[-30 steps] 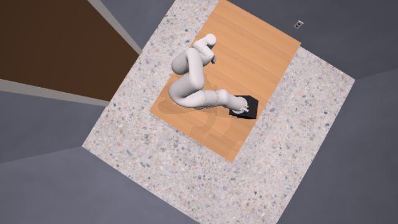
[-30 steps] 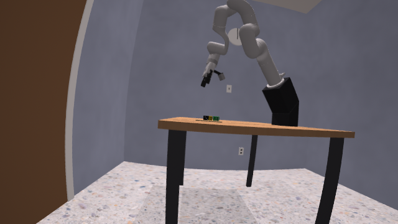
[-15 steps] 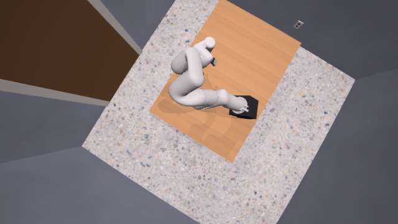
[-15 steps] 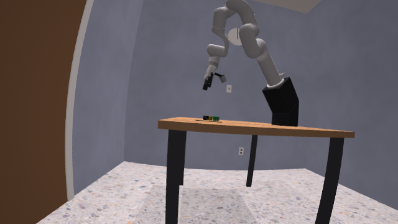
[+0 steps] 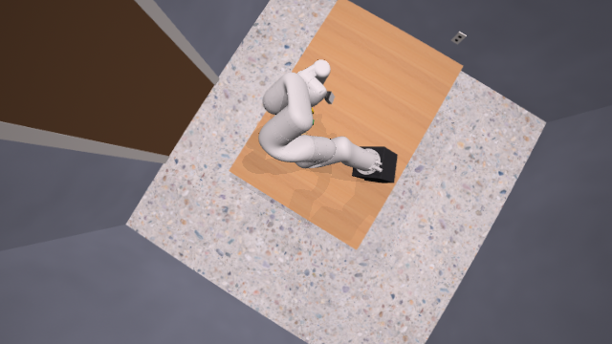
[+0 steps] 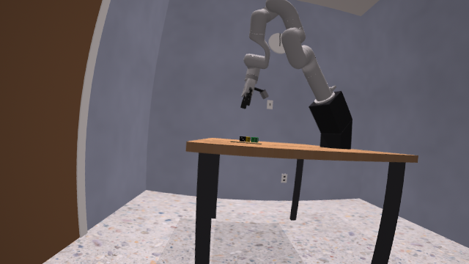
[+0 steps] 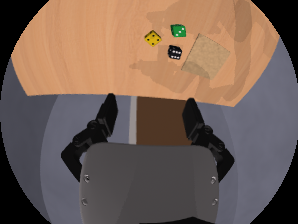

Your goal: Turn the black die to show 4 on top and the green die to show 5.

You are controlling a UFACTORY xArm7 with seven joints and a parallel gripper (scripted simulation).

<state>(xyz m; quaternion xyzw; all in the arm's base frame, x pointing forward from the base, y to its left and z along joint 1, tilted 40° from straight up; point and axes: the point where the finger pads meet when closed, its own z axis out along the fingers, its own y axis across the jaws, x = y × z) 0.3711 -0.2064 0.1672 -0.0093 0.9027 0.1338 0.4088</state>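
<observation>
Now: the yellow die 190 mm below my hand, 20 mm behind it and 10 mm to the left of it. The rest, counted from my hand: black die 190 mm below, 80 mm to the left, 10 mm ahead; tan mat 210 mm below, 190 mm to the left, 10 mm ahead; green die 190 mm below, 70 mm to the left, 60 mm behind.
</observation>
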